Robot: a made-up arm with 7 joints. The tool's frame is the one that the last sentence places.
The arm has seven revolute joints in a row. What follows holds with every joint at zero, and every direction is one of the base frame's.
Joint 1 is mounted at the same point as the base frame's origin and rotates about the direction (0, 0.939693, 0.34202), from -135 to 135 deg.
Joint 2 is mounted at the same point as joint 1 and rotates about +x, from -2.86 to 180 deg.
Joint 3 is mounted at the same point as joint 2 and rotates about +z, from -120 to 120 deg.
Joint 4 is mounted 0.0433 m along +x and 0.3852 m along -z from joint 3 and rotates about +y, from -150 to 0.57 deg.
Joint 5 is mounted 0.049 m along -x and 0.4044 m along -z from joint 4 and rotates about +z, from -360 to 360 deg.
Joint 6 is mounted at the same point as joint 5 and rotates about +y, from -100 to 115 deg.
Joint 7 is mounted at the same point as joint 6 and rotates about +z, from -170 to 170 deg.
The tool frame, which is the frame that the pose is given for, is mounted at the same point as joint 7; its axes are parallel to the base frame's.
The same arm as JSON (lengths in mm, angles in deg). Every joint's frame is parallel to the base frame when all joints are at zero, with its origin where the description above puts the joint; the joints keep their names.
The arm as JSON. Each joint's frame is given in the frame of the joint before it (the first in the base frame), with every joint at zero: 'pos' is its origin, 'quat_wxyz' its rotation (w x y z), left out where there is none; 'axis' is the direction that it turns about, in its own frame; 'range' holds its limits. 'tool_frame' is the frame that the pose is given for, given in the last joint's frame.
{"length_unit": "mm", "angle_unit": "deg", "joints": [{"joint": "joint 1", "pos": [0.0, 0.0, 0.0], "axis": [0.0, 0.9397, 0.342], "range": [-135.0, 135.0]}, {"joint": "joint 2", "pos": [0.0, 0.0, 0.0], "axis": "+x", "range": [-2.86, 180.0]}, {"joint": "joint 3", "pos": [0.0, 0.0, 0.0], "axis": "+z", "range": [-120.0, 120.0]}, {"joint": "joint 4", "pos": [43.3, 0.0, -385.2], "axis": "+y", "range": [-150.0, 0.57]}, {"joint": "joint 5", "pos": [-49.0, 0.0, -404.4], "axis": "+z", "range": [-360.0, 360.0]}, {"joint": "joint 6", "pos": [0.0, 0.0, 0.0], "axis": "+y", "range": [-100.0, 115.0]}, {"joint": "joint 7", "pos": [0.0, 0.0, 0.0], "axis": "+z", "range": [-170.0, 170.0]}], "tool_frame": {"pos": [0.0, 0.0, 0.0]}}
